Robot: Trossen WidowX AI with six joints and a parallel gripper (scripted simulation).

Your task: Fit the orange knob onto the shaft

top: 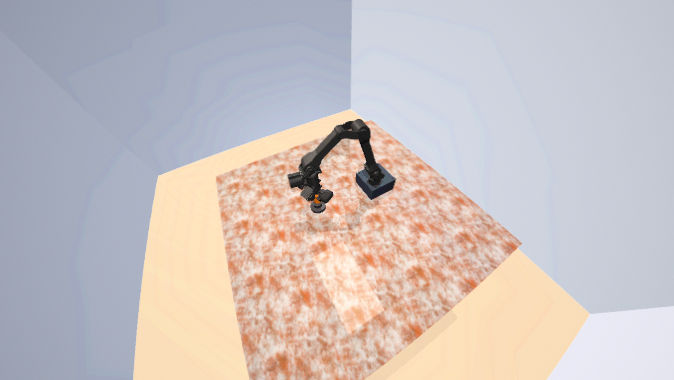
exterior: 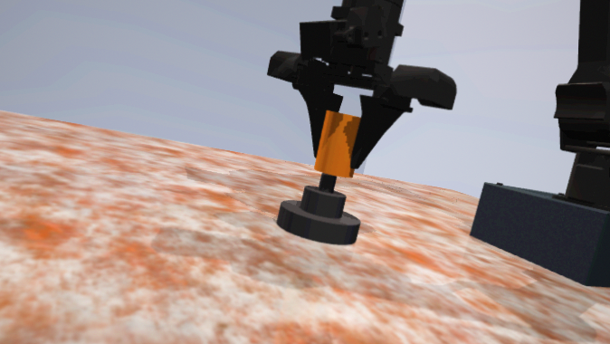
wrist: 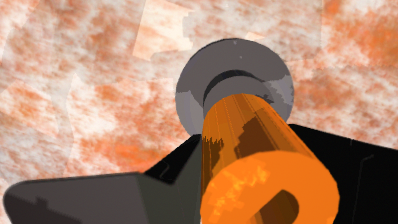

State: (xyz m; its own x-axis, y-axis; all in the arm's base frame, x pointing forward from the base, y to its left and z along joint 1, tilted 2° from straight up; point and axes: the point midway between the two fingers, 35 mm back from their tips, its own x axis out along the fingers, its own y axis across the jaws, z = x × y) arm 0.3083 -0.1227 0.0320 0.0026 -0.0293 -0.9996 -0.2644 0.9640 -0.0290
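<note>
The orange knob is 20 mm above my gripper tip. From my gripper tip the other things lie so: pedestal: 40 mm below.
</note>
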